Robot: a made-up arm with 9 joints. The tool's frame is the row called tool.
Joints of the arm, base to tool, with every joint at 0 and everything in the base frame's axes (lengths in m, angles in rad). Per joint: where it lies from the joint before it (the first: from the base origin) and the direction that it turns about. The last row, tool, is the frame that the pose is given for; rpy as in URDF.
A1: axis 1 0 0 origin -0.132 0.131 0.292
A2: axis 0 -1 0 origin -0.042 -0.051 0.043
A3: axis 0 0 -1 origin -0.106 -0.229 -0.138
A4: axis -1 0 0 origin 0.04 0.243 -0.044
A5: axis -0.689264 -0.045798 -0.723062 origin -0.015 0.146 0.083
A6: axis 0 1 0 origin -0.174 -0.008 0.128
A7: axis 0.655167 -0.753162 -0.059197 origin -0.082 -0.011 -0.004
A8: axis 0 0 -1 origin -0.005 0.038 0
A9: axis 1 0 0 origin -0.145 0.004 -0.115
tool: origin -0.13 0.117 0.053 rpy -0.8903 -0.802 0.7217
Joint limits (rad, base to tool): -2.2..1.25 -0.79..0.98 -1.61..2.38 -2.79..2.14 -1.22..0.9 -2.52..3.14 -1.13..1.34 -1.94..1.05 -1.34..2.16
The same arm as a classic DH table. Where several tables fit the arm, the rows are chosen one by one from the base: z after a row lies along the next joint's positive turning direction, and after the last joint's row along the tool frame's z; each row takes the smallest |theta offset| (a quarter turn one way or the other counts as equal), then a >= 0, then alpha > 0; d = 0 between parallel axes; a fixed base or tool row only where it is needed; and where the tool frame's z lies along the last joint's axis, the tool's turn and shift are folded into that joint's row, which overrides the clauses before.
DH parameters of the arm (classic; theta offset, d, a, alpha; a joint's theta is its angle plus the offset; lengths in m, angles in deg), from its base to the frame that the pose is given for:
base (fixed): 90.00 0.2920 0.1310 90.00
A1: 90.00 -0.1740 0.0430 -90.00
A2: 90.00 0.2800 0.1060 -90.00
A3: 90.00 0.1820 0.2430 90.00
A4: 3.62 0.0626 0.1405 -46.43
A5: 87.50 -0.0996 -0.2143 92.62
A6: 51.53 -0.1108 0.0114 138.86
A7: -86.11 -0.1556 -0.0212 -86.61
A8: -48.98 0.1169 -0.0040 90.00
A9: -33.06 -0.0981 -0.0691 148.54
tool (fixed): 89.59 0.2074 0.0000 0.00
Joint limits (deg, base to tool): -126.05..71.62 -45.26..56.15 -92.25..136.36 -159.86..122.61 -69.90..51.57 -144.39..179.91 -64.74..76.78 -111.15..60.16 -76.78..123.76

